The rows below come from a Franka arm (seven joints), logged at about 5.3 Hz.
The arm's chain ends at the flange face. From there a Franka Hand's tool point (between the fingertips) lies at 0.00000 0.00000 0.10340 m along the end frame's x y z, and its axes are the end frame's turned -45 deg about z.
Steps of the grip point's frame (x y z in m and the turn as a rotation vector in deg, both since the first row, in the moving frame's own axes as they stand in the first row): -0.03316 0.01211 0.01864 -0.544 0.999 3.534; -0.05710 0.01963 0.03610 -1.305 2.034 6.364
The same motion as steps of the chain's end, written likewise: -0.01687 0.03253 0.01866 0.322 1.091 3.534; -0.03080 0.05495 0.03619 0.515 2.361 6.364
